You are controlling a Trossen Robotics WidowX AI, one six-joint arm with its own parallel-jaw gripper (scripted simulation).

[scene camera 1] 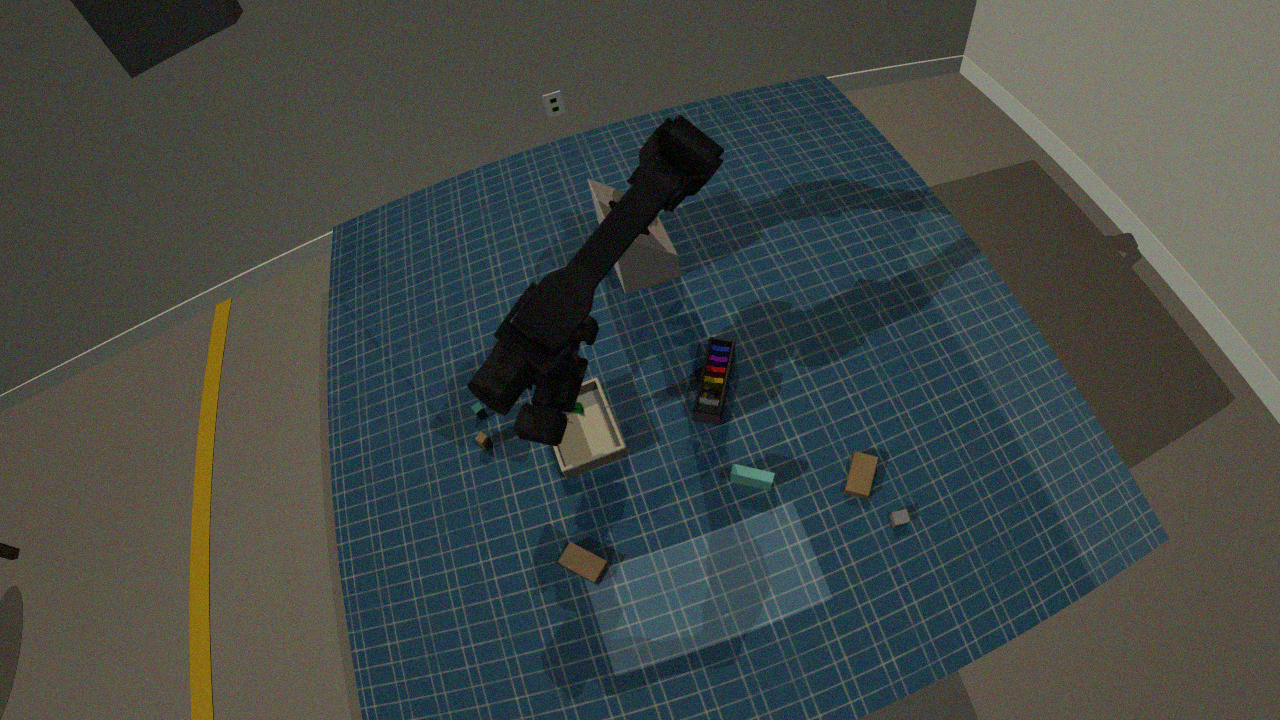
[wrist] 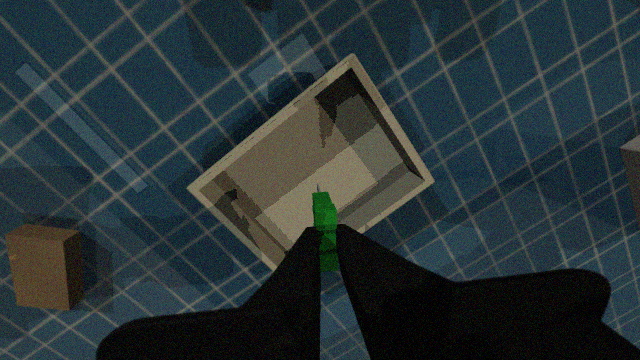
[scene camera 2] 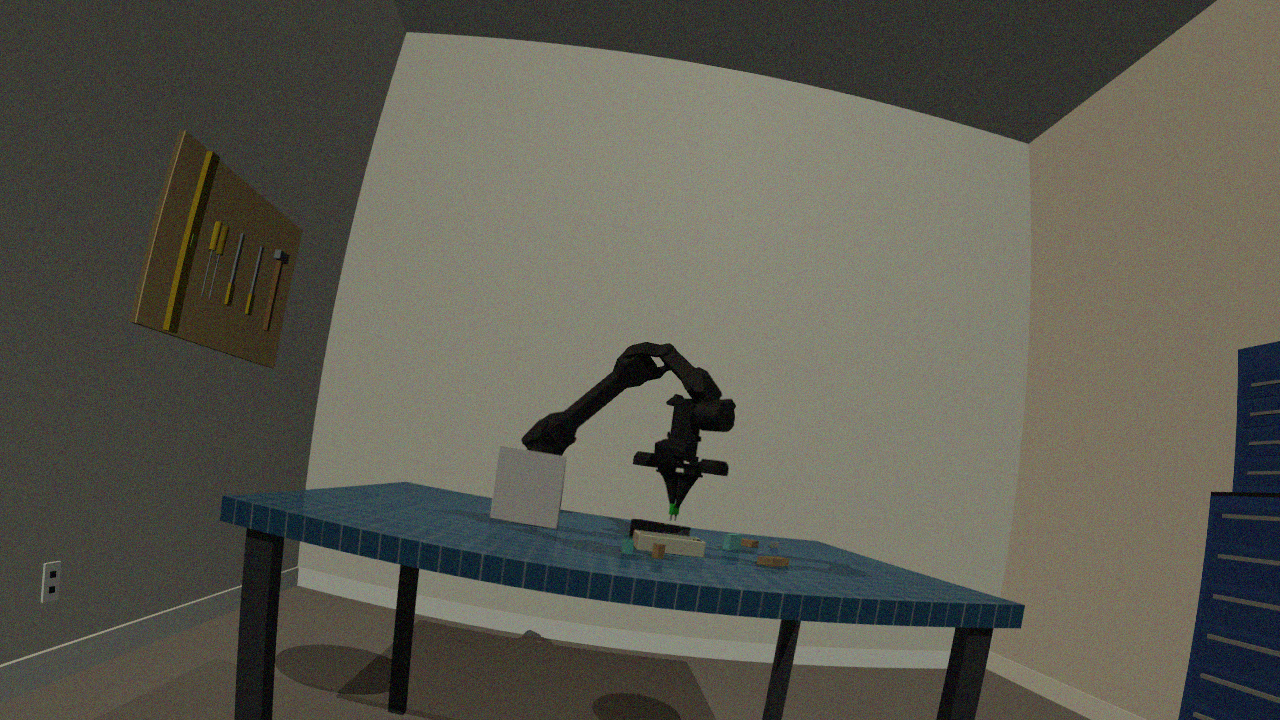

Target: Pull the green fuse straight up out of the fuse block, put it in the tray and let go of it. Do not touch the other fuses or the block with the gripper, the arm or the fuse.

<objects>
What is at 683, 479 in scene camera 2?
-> My gripper.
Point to a brown block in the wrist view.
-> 48, 260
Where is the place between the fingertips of my gripper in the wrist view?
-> At 325, 235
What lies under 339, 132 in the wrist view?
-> A tray.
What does my gripper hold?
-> A green fuse.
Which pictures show my gripper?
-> Scene camera 1, the wrist view and scene camera 2: all of them.
</objects>
